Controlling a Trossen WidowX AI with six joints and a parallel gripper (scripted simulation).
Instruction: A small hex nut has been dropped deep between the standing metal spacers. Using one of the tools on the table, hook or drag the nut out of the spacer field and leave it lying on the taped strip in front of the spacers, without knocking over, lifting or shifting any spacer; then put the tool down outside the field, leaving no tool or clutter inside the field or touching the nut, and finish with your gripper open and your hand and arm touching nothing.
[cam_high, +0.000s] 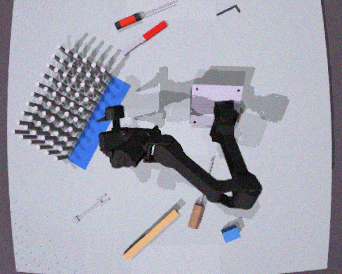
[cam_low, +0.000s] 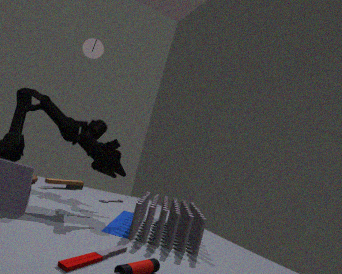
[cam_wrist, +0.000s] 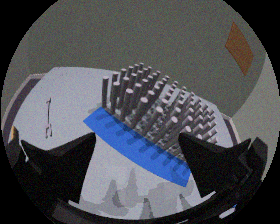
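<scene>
My gripper tip is 330 mm past the brown-handled hook tool, 220 mm to the right of it and 140 mm above it. Also, from my gripper tip: wrench (280 mm to the left, 150 mm below, 100 mm ahead); then blue taped strip (160 mm below, 50 mm to the right, 40 mm ahead); then hex nut (170 mm to the right, 150 mm below, 150 mm ahead).
</scene>
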